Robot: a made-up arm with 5 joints.
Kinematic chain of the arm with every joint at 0, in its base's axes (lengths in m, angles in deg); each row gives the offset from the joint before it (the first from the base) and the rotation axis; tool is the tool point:
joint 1: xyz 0 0 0.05 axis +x
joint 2: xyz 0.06 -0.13 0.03 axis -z
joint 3: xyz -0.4 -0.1 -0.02 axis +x
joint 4: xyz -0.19 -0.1 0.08 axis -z
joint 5: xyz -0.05 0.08 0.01 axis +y
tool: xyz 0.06 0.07 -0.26
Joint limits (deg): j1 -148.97..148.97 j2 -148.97..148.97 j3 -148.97..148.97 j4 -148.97..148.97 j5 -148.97..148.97
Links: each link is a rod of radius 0.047 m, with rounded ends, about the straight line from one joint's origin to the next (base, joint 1, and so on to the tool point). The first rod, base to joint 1, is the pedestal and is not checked.
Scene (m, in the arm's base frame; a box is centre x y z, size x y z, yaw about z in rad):
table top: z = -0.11
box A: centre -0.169 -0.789 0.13 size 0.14 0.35 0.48 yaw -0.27
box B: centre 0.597 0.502 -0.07 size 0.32 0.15 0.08 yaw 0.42
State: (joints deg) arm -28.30 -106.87 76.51 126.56 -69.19
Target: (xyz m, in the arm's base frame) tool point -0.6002 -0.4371 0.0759
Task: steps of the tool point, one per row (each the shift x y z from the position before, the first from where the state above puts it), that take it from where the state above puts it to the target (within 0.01 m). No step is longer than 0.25 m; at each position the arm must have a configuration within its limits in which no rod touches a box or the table.
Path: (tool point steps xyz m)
1: -0.1084 -0.0405 0.1799
2: -0.1216 0.0260 0.1829
3: -0.1297 0.0891 0.1591
4: -0.1314 0.1380 0.1124
5: -0.1261 0.1649 0.0505
6: -0.1371 -0.1258 -0.1184
7: -0.1276 -0.0692 -0.1700
8: -0.1057 0.0067 -0.1951
9: -0.0723 0.0869 -0.1857

